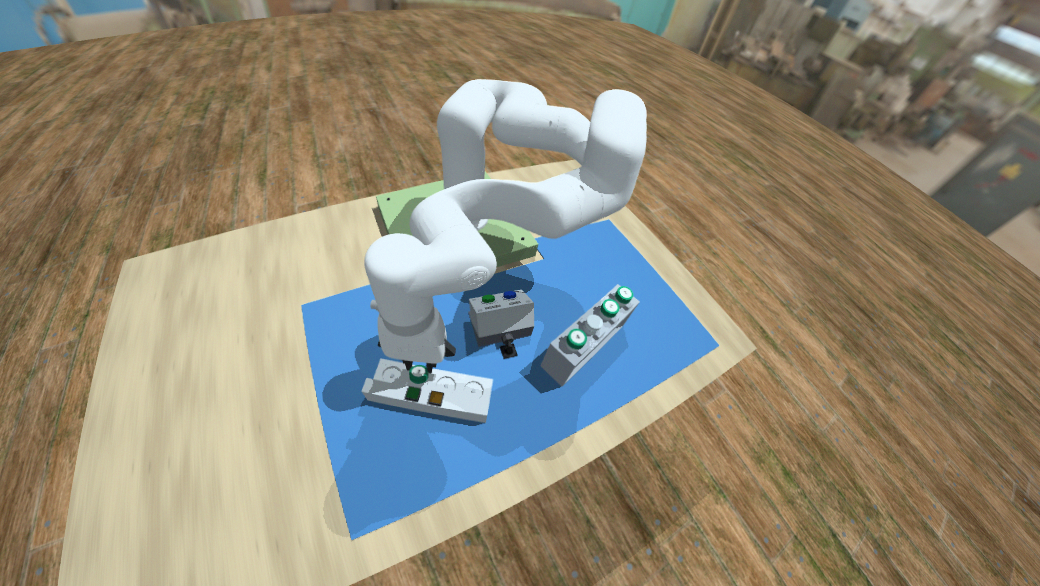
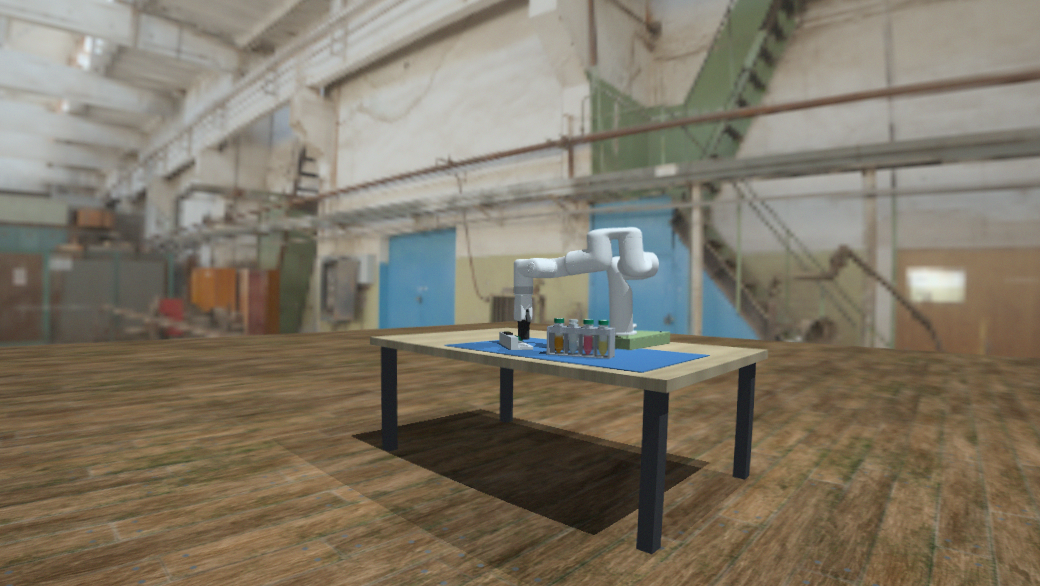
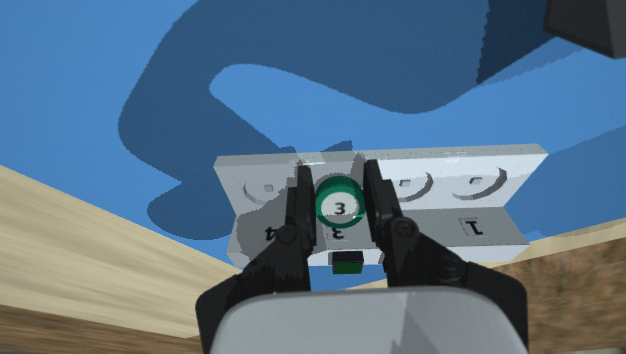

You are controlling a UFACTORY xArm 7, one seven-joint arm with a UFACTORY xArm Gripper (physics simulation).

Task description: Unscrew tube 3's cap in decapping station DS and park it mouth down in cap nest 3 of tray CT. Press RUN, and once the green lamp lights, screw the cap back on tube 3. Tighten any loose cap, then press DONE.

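Where they show: gripper, between the fingertips: [image 1: 421, 364] [image 2: 523, 339] [image 3: 337, 178]; arm's base, origin of its link: [image 2: 621, 333].
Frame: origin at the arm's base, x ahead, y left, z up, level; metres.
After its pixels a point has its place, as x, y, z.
My gripper [image 1: 418, 372] @[0.342, -0.227, -0.015] [image 3: 337, 178] @[0.342, -0.227, -0.015] [image 2: 522, 331] @[0.342, -0.227, -0.015] is shut on the green cap [image 1: 418, 374] @[0.365, -0.239, -0.003] [image 3: 340, 206] @[0.357, -0.235, -0.005] with the white top marked 3. The number faces up at me, so the mouth points down. It holds the cap low over the grey tray CT [image 1: 465, 408] @[0.459, -0.188, 0.007] [image 3: 482, 164] @[0.402, -0.149, -0.027] [image 2: 508, 340] @[0.461, -0.196, -0.009], at the nest above the label 3. I cannot tell whether the cap touches the nest. Decapping station DS [image 1: 565, 364] @[0.471, 0.000, 0.039] [image 2: 579, 337] @[0.442, 0.109, 0.024] stands to the right with three capped tubes and one open tube [image 1: 593, 321] @[0.433, 0.074, 0.081].
A grey control box [image 1: 501, 314] @[0.327, -0.056, 0.035] with a green button [image 1: 488, 298] @[0.283, -0.063, 0.034] and a blue button [image 1: 510, 294] @[0.290, -0.018, 0.034] stands behind the tray. A dark green square [image 1: 412, 393] @[0.402, -0.261, 0.015] [image 3: 347, 262] @[0.393, -0.255, 0.014] and an amber square [image 1: 435, 398] @[0.425, -0.228, 0.015] sit on the tray's front. All stand on a blue mat [image 1: 406, 473] @[0.510, -0.317, -0.038].
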